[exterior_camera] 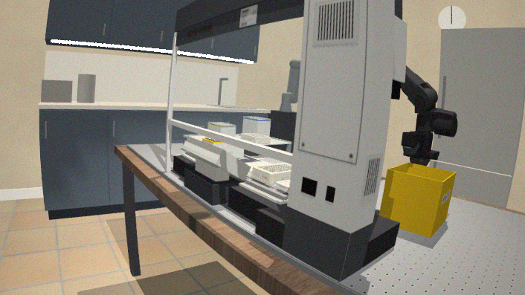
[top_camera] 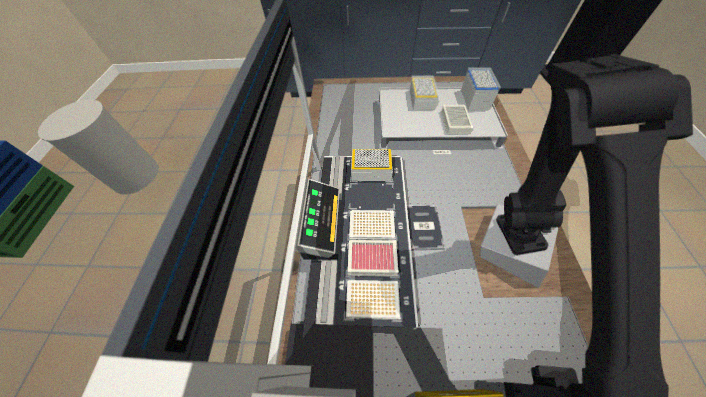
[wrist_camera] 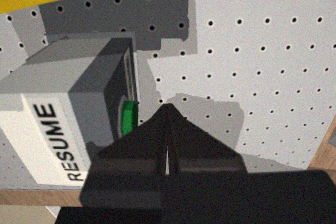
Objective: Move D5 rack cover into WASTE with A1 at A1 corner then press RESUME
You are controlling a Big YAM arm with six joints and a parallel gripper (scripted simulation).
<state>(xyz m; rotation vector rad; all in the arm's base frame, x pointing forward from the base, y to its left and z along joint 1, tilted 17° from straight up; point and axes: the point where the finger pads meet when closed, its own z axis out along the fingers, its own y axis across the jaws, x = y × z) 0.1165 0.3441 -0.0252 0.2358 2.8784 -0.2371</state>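
My hand is 20 mm to the right of the green resume key. Also, from my hand: yellow waste bin: 150 mm ahead, 50 mm to the left, 40 mm below; then clear cover: 160 mm ahead, 50 mm to the left, 60 mm below; then spare nest RG: 120 mm ahead, 420 mm to the right, 70 mm below.
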